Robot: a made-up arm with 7 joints.
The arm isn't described. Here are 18 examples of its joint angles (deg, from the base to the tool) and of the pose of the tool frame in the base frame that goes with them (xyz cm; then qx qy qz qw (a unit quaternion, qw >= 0)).
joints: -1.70 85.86 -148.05 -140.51 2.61 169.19 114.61
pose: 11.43 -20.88 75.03 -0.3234 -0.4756 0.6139 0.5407
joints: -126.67 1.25 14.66 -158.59 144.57 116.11 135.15
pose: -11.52 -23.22 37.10 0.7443 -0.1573 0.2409 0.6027
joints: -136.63 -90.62 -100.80 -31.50 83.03 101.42 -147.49
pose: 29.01 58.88 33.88 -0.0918 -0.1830 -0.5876 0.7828
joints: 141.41 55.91 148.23 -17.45 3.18 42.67 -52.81
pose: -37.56 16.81 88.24 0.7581 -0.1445 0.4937 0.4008
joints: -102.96 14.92 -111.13 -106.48 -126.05 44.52 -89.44
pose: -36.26 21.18 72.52 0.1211 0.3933 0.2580 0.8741
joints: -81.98 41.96 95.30 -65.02 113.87 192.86 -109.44
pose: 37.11 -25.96 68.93 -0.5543 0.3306 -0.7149 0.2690
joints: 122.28 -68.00 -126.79 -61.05 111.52 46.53 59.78
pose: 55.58 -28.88 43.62 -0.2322 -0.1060 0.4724 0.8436
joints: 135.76 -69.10 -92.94 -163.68 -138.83 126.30 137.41
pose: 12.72 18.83 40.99 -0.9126 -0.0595 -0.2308 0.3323
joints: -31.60 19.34 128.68 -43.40 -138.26 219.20 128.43
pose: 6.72 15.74 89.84 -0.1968 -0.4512 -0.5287 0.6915
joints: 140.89 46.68 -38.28 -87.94 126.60 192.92 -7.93
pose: -13.20 45.81 43.59 -0.8791 -0.0011 -0.1013 0.4658
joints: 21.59 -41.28 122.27 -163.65 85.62 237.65 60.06
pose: -19.67 14.87 42.41 -0.6962 -0.0625 -0.4053 0.5892
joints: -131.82 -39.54 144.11 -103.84 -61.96 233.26 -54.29
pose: 40.14 20.84 45.88 0.0884 0.8434 0.4830 0.2181
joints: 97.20 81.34 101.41 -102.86 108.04 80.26 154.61
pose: -47.81 18.91 54.75 -0.1206 0.1251 -0.0311 0.9843
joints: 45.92 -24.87 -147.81 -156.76 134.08 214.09 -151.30
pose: -9.75 -20.35 38.84 -0.7202 0.6602 0.1799 0.1146
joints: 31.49 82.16 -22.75 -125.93 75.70 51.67 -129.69
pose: 20.87 -0.48 3.38 -0.5730 -0.1479 0.0967 0.8003
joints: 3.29 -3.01 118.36 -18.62 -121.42 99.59 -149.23
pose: -13.01 13.41 103.39 0.0469 0.5587 0.1322 0.8174
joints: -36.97 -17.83 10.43 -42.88 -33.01 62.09 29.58
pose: 12.73 -4.84 103.04 0.7026 -0.6020 0.3128 0.2146
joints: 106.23 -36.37 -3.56 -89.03 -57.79 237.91 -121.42
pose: -2.47 2.85 88.71 -0.3392 -0.1772 0.8276 0.4106
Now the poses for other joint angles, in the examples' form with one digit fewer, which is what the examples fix.
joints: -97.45 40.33 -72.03 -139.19 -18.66 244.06 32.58
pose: -31.3 -16.2 47.9 0.269 -0.723 0.088 0.630
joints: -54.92 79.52 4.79 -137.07 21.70 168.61 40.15
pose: 13.5 -18.4 4.1 -0.489 0.772 0.404 0.045
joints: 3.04 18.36 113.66 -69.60 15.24 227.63 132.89
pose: 4.1 25.5 87.4 -0.078 0.263 0.630 0.726
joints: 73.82 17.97 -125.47 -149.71 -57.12 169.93 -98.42
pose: 26.9 -19.3 52.9 0.574 0.736 -0.258 0.249
